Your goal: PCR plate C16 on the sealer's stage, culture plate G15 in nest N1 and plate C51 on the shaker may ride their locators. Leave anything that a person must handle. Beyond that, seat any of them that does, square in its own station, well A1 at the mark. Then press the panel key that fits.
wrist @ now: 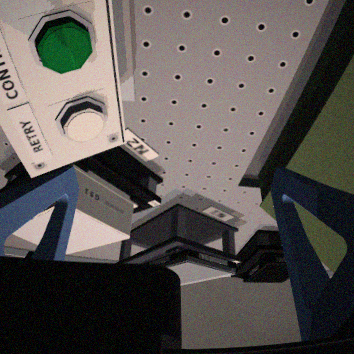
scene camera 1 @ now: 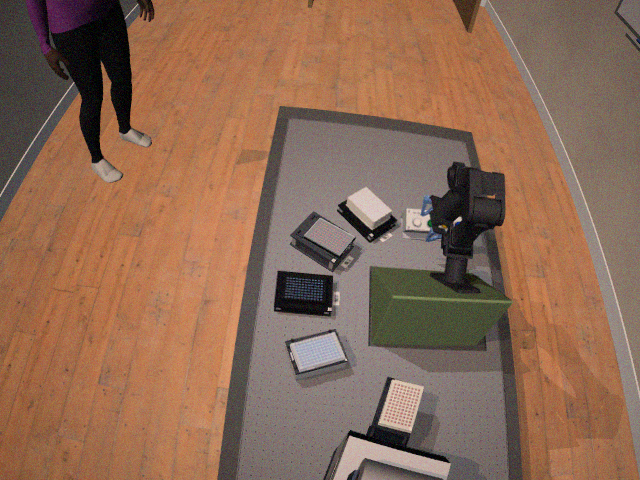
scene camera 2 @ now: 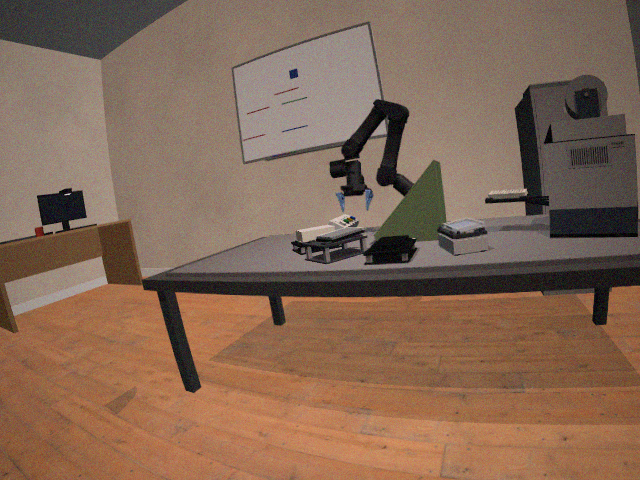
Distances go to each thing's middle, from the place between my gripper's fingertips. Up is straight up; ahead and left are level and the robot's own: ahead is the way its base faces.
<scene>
Right now my hand is 5 cm past the green CONTINUE button (wrist: 64, 44), 5 cm to the left of it and 4 cm above it. Round my hand: thick white plate (scene camera 1: 364, 204) 15 cm ahead, 12 cm to the right, 5 cm below; then pale blue plate (scene camera 1: 319, 351) 36 cm ahead, 37 cm to the left, 4 cm below.
</scene>
